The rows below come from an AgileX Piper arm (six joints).
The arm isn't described. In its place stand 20 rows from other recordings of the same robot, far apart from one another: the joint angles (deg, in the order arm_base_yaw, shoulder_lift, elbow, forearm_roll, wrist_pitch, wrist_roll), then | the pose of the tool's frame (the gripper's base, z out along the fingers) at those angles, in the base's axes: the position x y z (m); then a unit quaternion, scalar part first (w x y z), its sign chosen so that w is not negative.
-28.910, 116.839, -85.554, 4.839, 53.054, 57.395 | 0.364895, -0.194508, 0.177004, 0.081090, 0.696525, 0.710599, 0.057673
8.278, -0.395, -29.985, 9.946, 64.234, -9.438 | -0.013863, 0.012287, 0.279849, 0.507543, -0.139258, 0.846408, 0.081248
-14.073, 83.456, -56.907, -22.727, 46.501, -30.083 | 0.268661, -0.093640, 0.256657, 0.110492, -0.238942, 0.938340, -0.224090
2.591, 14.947, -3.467, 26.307, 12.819, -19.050 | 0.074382, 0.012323, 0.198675, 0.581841, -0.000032, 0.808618, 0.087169
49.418, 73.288, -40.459, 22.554, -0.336, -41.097 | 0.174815, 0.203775, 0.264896, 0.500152, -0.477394, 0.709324, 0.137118
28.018, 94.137, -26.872, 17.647, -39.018, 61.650 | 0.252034, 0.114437, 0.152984, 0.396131, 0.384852, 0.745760, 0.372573
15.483, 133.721, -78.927, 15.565, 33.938, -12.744 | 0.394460, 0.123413, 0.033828, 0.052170, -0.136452, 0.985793, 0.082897
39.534, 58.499, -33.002, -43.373, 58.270, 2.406 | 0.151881, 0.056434, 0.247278, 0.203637, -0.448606, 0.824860, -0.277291
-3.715, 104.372, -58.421, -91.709, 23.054, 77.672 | 0.372126, -0.059857, 0.185144, 0.379130, 0.002600, 0.892827, -0.243134
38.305, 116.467, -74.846, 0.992, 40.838, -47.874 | 0.308971, 0.245368, 0.137824, 0.109336, -0.674727, 0.729919, -0.002787
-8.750, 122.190, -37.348, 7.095, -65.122, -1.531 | 0.330895, -0.061247, 0.075235, 0.604493, 0.104542, 0.785342, -0.083051
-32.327, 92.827, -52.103, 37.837, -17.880, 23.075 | 0.288350, -0.202760, 0.241921, 0.563402, 0.628125, 0.533763, 0.055989
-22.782, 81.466, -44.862, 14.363, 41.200, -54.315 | 0.235550, -0.082802, 0.209973, 0.175481, -0.188897, 0.966028, -0.017743
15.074, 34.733, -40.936, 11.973, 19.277, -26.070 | 0.115790, 0.037641, 0.373756, 0.657648, -0.215432, 0.721334, 0.027655
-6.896, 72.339, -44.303, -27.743, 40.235, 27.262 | 0.229063, -0.055265, 0.250842, 0.254955, 0.141403, 0.944683, -0.150256
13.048, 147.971, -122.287, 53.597, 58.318, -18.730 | 0.502945, 0.180538, 0.112139, 0.105456, -0.051900, 0.909013, 0.399850
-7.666, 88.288, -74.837, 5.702, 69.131, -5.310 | 0.299481, -0.031786, 0.302852, 0.112736, 0.033000, 0.992438, 0.035609
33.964, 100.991, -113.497, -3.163, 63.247, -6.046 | 0.324098, 0.212905, 0.424178, 0.372045, -0.318876, 0.869360, 0.064132
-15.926, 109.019, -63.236, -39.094, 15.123, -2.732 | 0.368260, -0.120651, 0.158908, 0.243703, -0.177835, 0.927545, -0.220555
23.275, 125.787, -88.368, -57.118, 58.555, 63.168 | 0.427557, 0.112940, 0.152585, 0.272381, 0.061926, 0.911869, -0.300779
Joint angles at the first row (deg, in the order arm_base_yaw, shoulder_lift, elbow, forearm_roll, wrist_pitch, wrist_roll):
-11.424 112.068 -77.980 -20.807 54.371 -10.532
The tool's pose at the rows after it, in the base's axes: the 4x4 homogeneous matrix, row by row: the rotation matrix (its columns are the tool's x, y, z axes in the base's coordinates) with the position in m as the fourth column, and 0 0 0 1 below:
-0.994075, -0.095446, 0.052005, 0.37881; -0.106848, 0.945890, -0.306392, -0.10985; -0.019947, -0.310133, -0.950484, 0.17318; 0, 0, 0, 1
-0.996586, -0.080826, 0.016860, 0.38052; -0.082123, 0.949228, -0.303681, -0.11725; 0.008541, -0.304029, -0.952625, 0.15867; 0, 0, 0, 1
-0.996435, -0.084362, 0.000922, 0.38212; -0.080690, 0.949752, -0.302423, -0.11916; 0.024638, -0.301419, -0.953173, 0.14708; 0, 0, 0, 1
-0.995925, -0.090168, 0.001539, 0.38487; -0.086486, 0.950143, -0.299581, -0.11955; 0.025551, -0.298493, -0.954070, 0.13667; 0, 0, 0, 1
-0.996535, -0.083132, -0.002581, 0.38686; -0.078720, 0.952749, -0.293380, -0.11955; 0.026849, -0.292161, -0.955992, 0.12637; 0, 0, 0, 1
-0.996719, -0.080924, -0.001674, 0.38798; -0.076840, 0.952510, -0.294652, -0.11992; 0.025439, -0.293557, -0.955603, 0.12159; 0, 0, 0, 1
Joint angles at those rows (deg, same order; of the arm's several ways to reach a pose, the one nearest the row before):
-12.359 114.798 -80.514 -20.467 55.495 -7.403
-13.304 117.231 -81.039 -20.741 55.442 -6.740
-13.489 118.921 -81.038 -21.098 54.722 -6.418
-13.489 120.422 -81.039 -21.280 53.292 -6.207
-13.489 121.883 -81.038 -21.221 52.171 -5.416
-13.489 122.576 -81.039 -21.515 51.474 -4.910

